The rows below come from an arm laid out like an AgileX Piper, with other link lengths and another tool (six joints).
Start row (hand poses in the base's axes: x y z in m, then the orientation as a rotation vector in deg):
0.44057, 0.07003, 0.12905, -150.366, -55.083, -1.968
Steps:
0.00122, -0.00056, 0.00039, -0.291, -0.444, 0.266
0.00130, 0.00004, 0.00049, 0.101, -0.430, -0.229
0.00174, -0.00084, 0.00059, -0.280, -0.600, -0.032
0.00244, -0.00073, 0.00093, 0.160, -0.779, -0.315
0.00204, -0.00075, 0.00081, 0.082, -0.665, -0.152
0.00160, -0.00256, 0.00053, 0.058, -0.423, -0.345
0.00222, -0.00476, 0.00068, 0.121, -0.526, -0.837
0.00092, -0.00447, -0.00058, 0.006, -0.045, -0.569
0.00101, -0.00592, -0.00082, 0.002, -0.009, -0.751
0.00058, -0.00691, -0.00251, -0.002, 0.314, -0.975
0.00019, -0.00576, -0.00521, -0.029, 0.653, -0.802
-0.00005, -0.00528, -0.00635, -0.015, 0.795, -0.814
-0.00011, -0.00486, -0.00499, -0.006, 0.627, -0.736
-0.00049, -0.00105, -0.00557, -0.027, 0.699, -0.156
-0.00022, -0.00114, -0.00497, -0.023, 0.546, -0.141
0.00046, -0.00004, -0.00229, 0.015, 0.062, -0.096
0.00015, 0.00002, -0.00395, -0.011, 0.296, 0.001
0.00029, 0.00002, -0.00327, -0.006, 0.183, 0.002
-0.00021, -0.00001, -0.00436, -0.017, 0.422, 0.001
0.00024, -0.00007, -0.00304, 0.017, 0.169, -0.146
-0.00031, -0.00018, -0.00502, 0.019, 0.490, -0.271
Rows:
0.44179, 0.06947, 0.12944, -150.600, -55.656, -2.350
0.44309, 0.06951, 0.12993, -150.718, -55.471, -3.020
0.44483, 0.06867, 0.13052, -151.119, -55.703, -3.689
0.44727, 0.06794, 0.13145, -151.297, -55.497, -4.871
0.44931, 0.06719, 0.13226, -151.434, -55.488, -5.828
0.45091, 0.06463, 0.13279, -151.639, -55.153, -6.498
0.45313, 0.05987, 0.13347, -152.051, -54.183, -7.448
0.45405, 0.05540, 0.13289, -152.340, -53.446, -7.642
0.45506, 0.04948, 0.13207, -152.713, -52.458, -7.827
0.45564, 0.04257, 0.12956, -153.137, -51.072, -7.627
0.45583, 0.03681, 0.12435, -153.436, -49.818, -6.920
0.45578, 0.03153, 0.11800, -153.691, -48.499, -6.030
0.45567, 0.02667, 0.11301, -153.918, -47.330, -5.353
0.45518, 0.02562, 0.10744, -153.891, -46.919, -4.436
0.45496, 0.02448, 0.10247, -153.876, -46.572, -3.724
0.45542, 0.02444, 0.10018, -153.891, -46.421, -3.669
0.45557, 0.02446, 0.09623, -153.848, -46.336, -3.266
0.45586, 0.02448, 0.09296, -153.819, -46.285, -3.017
0.45565, 0.02447, 0.08860, -153.756, -46.163, -2.442
0.45589, 0.02440, 0.08556, -153.768, -45.912, -2.256
0.45558, 0.02422, 0.08054, -153.768, -45.396, -1.670

